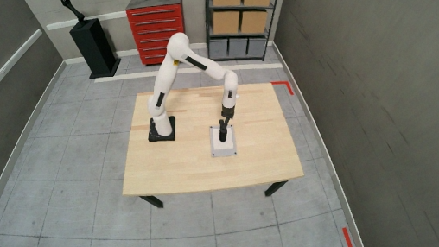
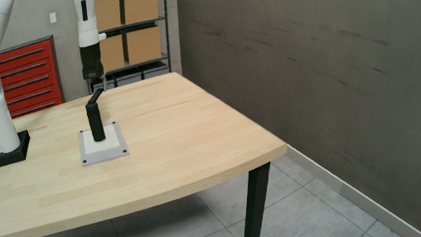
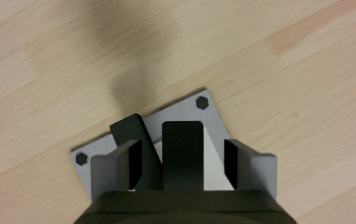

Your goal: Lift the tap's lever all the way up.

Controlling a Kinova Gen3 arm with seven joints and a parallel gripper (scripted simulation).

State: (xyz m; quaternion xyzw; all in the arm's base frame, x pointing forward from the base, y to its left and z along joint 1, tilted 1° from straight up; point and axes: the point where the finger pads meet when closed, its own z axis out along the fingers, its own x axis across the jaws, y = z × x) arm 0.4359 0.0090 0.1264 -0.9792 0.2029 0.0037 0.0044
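My gripper is now 3 cm to the left of the black lever, 2 cm above it and 1 cm past it. The rest, counted from my hand: tap (6 cm to the right, 6 cm below, 3 cm behind); then plate (16 cm below, 9 cm to the right, 4 cm behind).
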